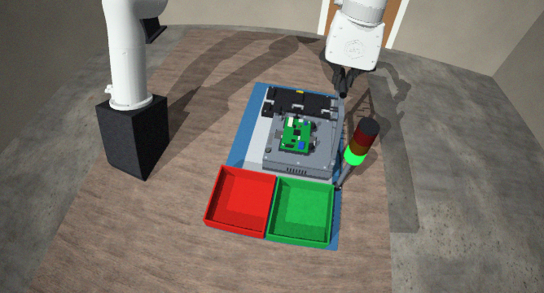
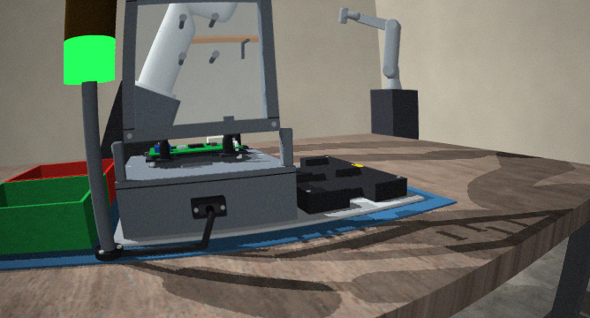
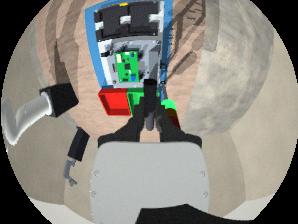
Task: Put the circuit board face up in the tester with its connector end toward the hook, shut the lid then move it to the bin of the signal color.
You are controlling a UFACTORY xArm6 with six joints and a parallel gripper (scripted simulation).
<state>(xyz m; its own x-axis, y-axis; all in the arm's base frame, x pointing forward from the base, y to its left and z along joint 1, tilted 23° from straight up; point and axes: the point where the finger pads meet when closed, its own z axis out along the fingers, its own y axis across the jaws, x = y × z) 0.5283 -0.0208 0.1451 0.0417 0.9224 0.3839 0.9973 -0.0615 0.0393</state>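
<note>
The green circuit board lies 80 mm behind my hand and 200 mm below it. Round my hand: plate 70 mm behind, 10 mm to the left, 210 mm below; clear lid 10 mm ahead, 90 mm below; green bin 40 mm behind, 200 mm to the right, 260 mm below.
</note>
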